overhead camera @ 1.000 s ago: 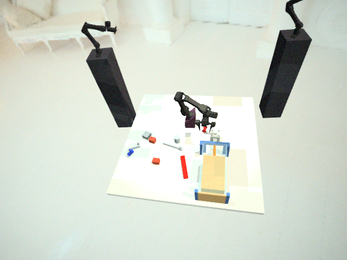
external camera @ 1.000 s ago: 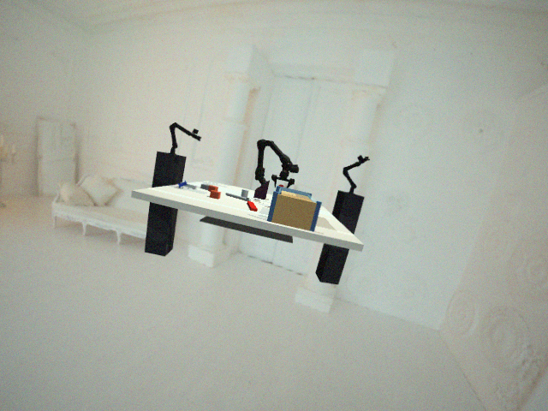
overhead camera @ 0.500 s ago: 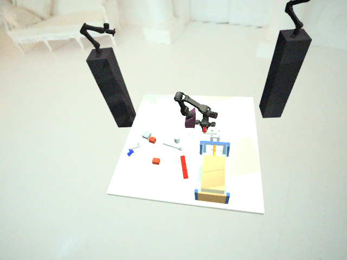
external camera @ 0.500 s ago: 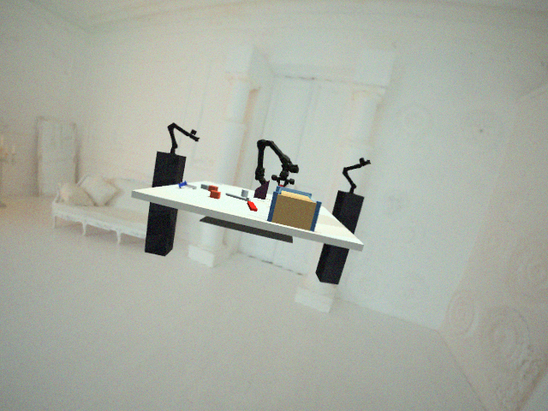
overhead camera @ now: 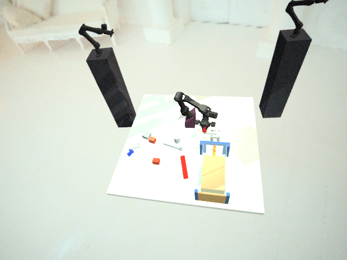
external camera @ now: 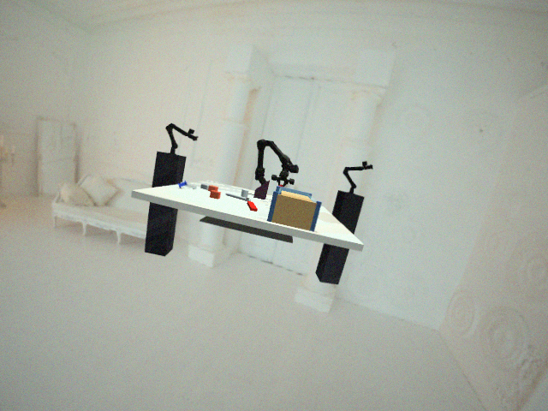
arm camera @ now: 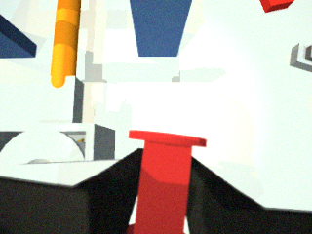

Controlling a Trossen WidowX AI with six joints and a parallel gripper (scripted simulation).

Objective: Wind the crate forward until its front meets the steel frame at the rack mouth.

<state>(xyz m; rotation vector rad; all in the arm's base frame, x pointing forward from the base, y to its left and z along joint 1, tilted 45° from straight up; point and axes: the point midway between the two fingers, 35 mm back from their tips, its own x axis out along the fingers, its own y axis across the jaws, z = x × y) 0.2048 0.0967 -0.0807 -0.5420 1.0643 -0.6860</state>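
My gripper tip is now 40 mm to the right of the red-knobbed winch handle, 30 mm above it and 10 mm past it. From my gripper tip the other things lie so: red grip (10 mm behind); then hand winch (100 mm to the left, 100 mm below, 20 mm behind); then blue steel frame (150 mm ahead, 80 mm to the left, 30 mm below).
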